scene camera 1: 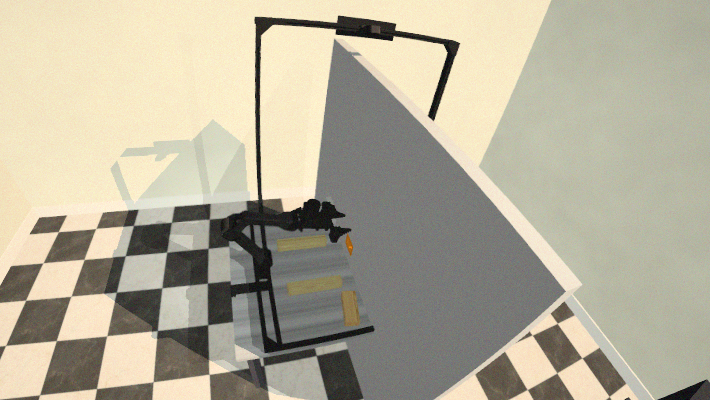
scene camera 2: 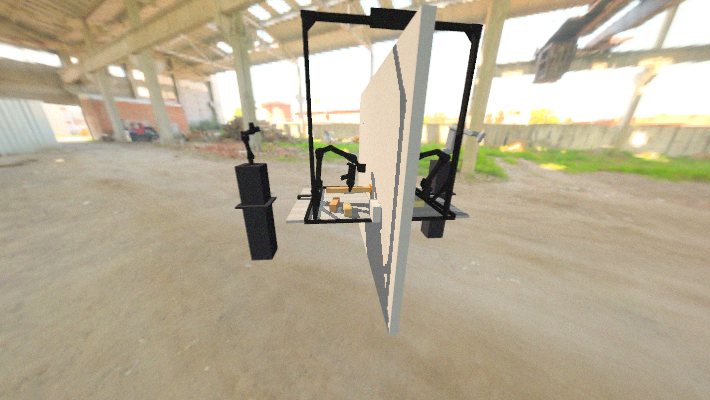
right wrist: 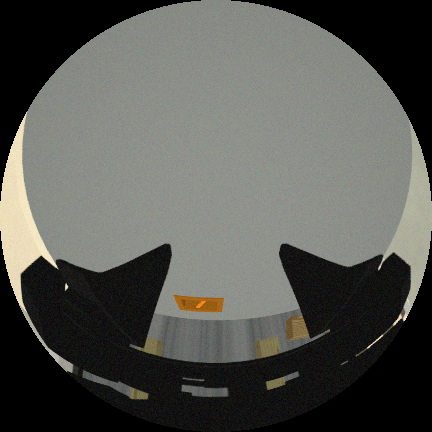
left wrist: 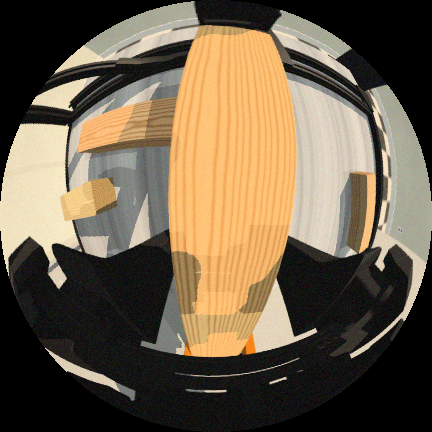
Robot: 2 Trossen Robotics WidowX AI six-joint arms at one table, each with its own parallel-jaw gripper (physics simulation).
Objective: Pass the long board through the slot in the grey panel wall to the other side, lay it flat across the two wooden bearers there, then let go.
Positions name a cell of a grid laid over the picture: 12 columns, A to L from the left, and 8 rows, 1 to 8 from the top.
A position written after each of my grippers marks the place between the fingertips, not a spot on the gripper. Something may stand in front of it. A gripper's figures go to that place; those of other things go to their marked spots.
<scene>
My left gripper (left wrist: G5): 0.10 m from the lens. A grey panel wall (left wrist: H7): 0.23 m from the lens.
</scene>
